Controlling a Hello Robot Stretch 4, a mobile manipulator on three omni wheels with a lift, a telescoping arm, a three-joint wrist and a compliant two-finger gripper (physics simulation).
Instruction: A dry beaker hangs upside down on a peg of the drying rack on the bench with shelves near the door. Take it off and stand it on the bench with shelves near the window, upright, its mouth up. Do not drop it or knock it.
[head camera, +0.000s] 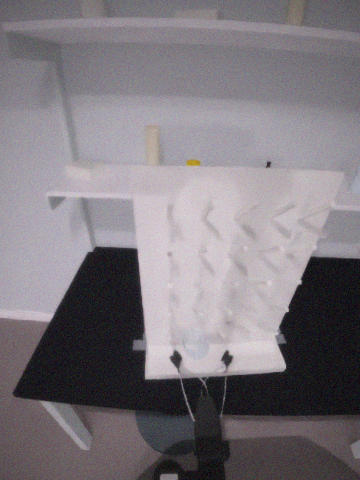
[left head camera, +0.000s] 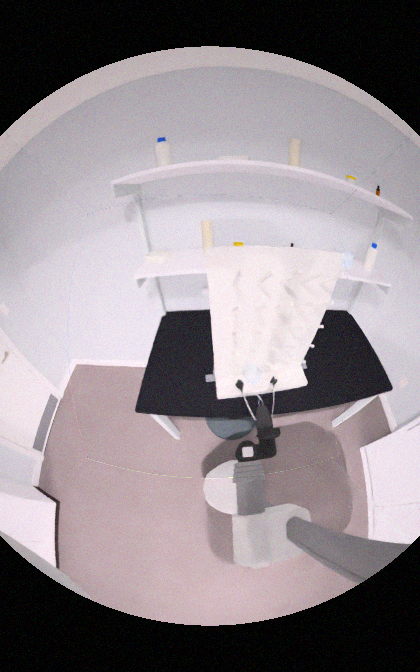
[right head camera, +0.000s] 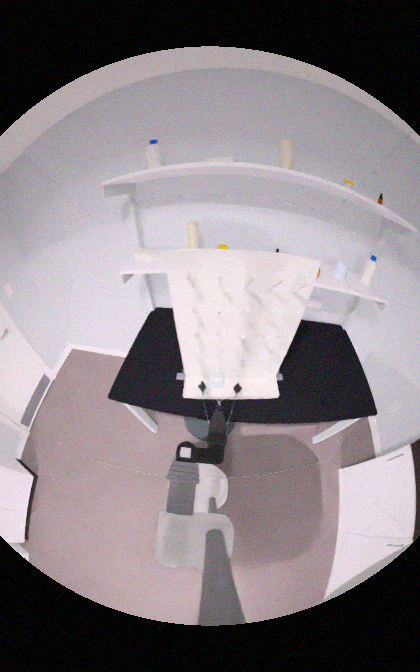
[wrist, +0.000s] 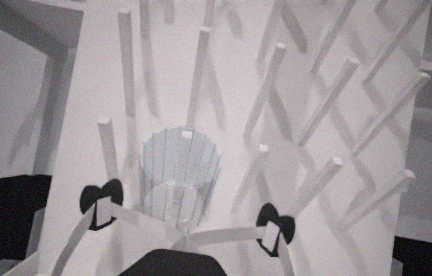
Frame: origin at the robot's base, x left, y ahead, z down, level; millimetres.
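Seen in the pictures: gripper, fingertip midpoint: (head camera: 201, 351) (wrist: 191, 207).
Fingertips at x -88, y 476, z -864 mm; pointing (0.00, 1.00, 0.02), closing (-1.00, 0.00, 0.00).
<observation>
A point is followed by its place in that frame.
A clear beaker (head camera: 196, 342) @(x -70, y 468, z -923 mm) (left head camera: 251, 373) (right head camera: 216, 376) (wrist: 180, 170) @(x -74, y 446, z -899 mm) hangs upside down on a low peg at the left part of the white drying rack (head camera: 150, 260) @(x 55, y 567, z -1130 mm) (left head camera: 222, 390) (right head camera: 260, 391) (wrist: 85, 100) @(x 64, y 566, z -953 mm). The rack stands on the black-topped bench (head camera: 75, 325) @(x 364, y 646, z -735 mm) (left head camera: 175, 350) (right head camera: 330, 360) (wrist: 20, 215) @(x 222, y 753, z -735 mm). My gripper (head camera: 201, 359) @(x -88, y 476, z -864 mm) (left head camera: 256, 383) (right head camera: 219, 387) (wrist: 191, 207) @(x -88, y 476, z -864 mm) is open wide, with one fingertip on each side of the beaker's lower part. In the wrist view both pads stand apart from the glass. The bench near the window cannot be made out in these views.
Bare pegs surround the beaker; one peg (wrist: 107, 145) @(x 3, y 494, z -907 mm) stands close above the left finger, another (wrist: 317, 185) @(x -219, y 510, z -901 mm) near the right. Shelves (head camera: 90, 192) @(x 275, y 838, z -1191 mm) behind hold bottles and another glass vessel (right head camera: 341, 270). A round blue-grey object (head camera: 162, 432) @(x 39, y 496, z -2 mm) is under the bench. A white cabinet (right head camera: 372, 510) stands at right.
</observation>
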